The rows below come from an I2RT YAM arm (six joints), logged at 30 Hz.
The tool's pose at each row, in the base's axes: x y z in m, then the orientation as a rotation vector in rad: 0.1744 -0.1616 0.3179 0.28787 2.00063 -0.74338; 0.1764 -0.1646 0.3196 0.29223 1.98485 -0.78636; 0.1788 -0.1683 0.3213 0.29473 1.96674 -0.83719; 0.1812 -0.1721 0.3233 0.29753 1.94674 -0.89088; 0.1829 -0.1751 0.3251 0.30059 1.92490 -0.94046; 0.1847 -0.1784 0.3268 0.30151 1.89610 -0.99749
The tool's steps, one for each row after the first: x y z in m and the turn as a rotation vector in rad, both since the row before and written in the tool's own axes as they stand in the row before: -0.0022 -0.0021 0.0026 0.03445 -0.00846 -0.01249; -0.0023 -0.0023 0.0034 0.03966 -0.00968 -0.01689; -0.0024 -0.0024 0.0035 0.04220 -0.01011 -0.01779; -0.0020 -0.0020 0.0027 0.03997 -0.01136 -0.01537; -0.0018 -0.0021 0.0031 0.04595 -0.01633 -0.01846
